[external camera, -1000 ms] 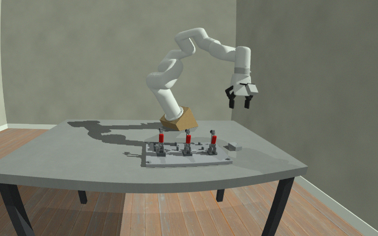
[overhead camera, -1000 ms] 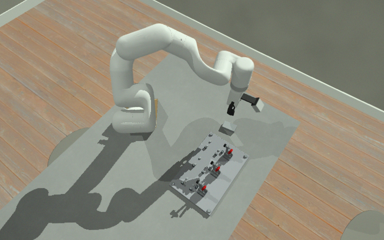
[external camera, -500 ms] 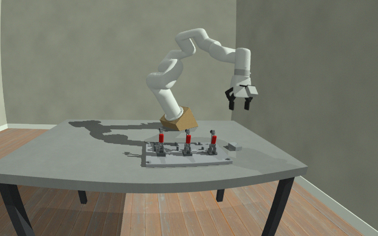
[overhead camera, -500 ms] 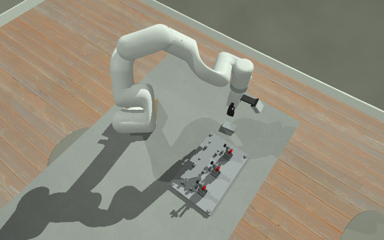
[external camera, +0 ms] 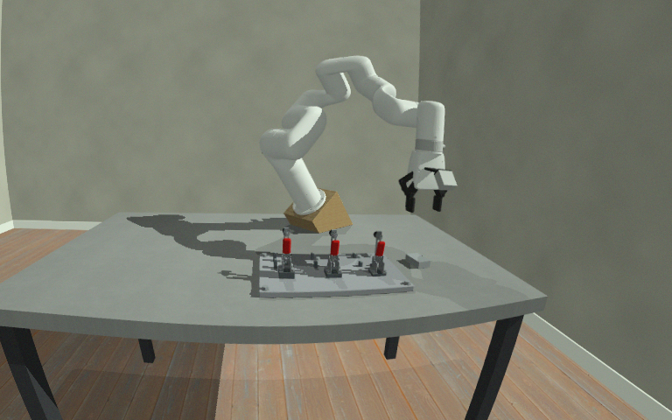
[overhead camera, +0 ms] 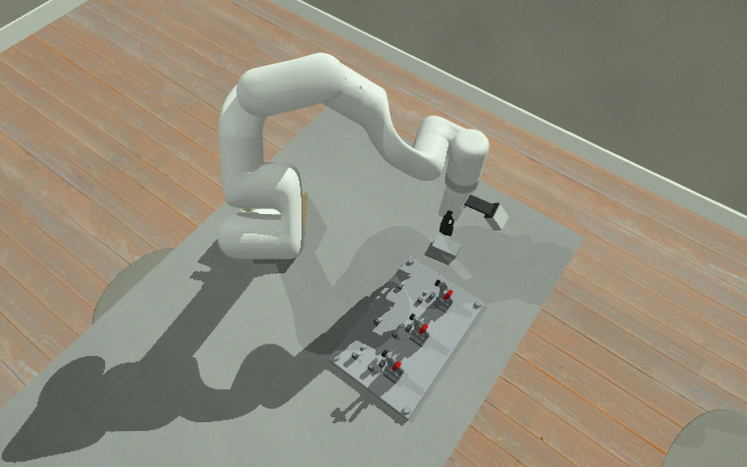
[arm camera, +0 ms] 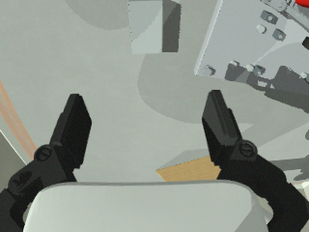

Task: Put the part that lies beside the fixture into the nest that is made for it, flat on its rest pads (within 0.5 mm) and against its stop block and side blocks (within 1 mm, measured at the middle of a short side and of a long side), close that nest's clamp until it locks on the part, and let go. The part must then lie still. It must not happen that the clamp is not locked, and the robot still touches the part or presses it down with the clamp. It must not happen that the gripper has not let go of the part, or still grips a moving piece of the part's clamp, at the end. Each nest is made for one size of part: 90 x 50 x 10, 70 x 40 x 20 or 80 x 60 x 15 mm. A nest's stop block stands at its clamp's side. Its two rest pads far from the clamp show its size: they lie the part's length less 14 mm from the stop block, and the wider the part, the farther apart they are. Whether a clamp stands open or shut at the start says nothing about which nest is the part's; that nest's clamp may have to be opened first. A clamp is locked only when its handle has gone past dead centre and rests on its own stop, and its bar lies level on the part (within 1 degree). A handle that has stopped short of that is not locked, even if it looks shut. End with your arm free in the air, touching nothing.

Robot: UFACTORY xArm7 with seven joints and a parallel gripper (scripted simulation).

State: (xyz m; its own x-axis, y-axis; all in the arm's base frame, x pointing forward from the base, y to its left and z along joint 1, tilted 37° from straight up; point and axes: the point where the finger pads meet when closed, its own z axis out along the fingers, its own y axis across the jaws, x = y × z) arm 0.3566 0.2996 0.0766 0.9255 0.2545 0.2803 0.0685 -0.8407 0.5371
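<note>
Right now the part is 150 mm below my hand. Also, from my hand: fixture plate: 30 mm ahead, 260 mm to the right, 150 mm below.
</note>
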